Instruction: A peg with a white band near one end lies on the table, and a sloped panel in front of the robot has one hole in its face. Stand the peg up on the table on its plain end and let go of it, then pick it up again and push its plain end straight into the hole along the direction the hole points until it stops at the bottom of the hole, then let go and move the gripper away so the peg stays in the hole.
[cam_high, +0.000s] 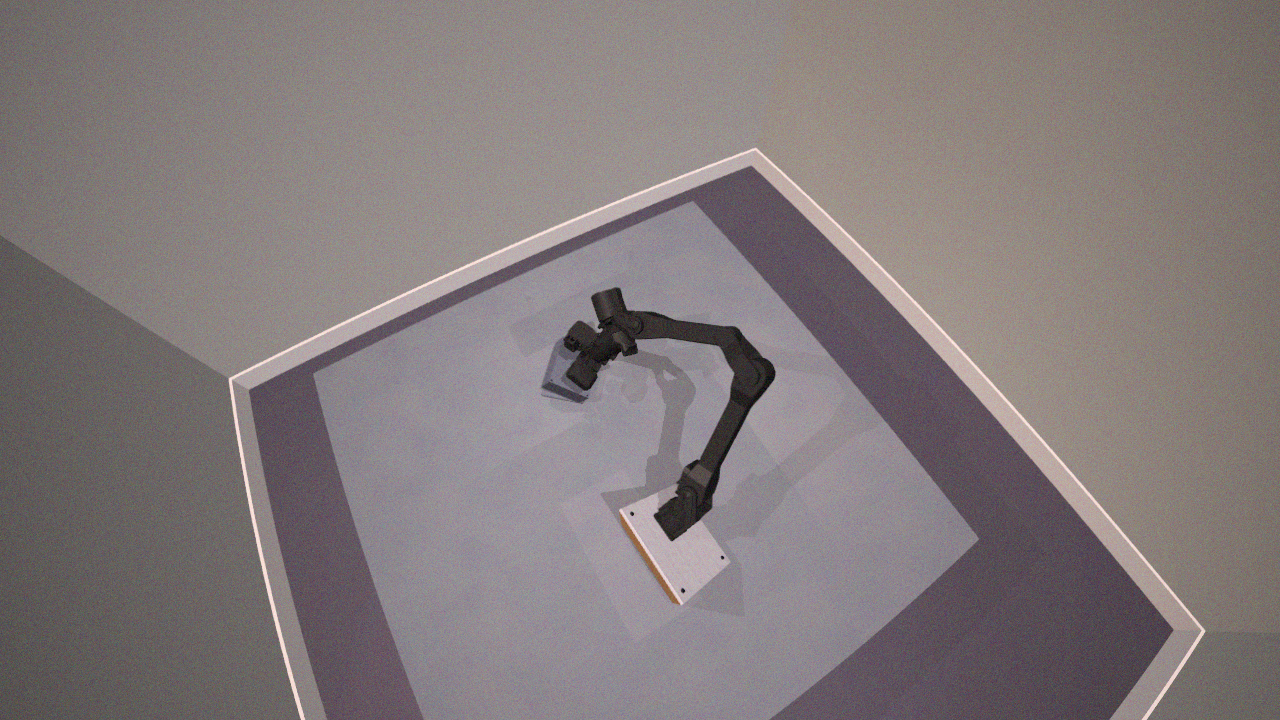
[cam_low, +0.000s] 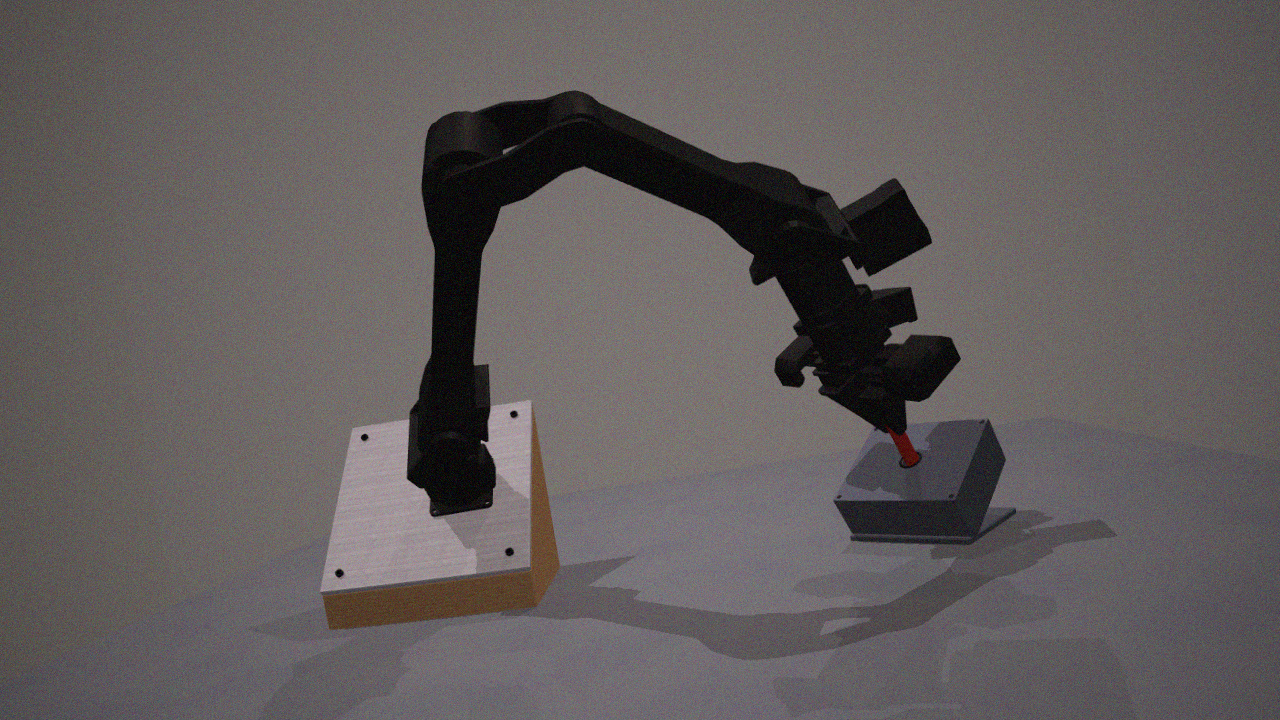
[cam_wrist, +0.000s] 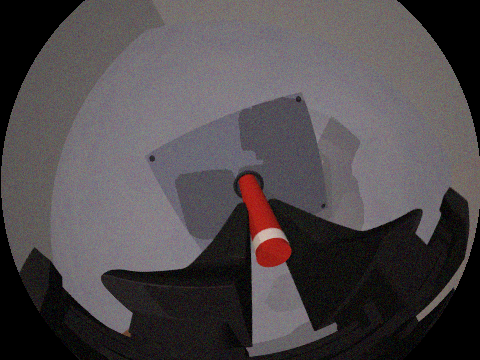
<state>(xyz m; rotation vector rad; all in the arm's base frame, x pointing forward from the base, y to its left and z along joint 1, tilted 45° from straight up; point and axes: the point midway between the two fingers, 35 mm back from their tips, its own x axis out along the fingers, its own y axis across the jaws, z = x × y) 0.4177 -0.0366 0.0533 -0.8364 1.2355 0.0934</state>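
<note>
Now: the grey sloped panel 50 mm below my gripper tip, 20 mm to the left of it and 20 mm ahead of it. Also, from my gripper tip: red peg 10 mm to the right, 10 mm behind, 10 mm above.
</note>
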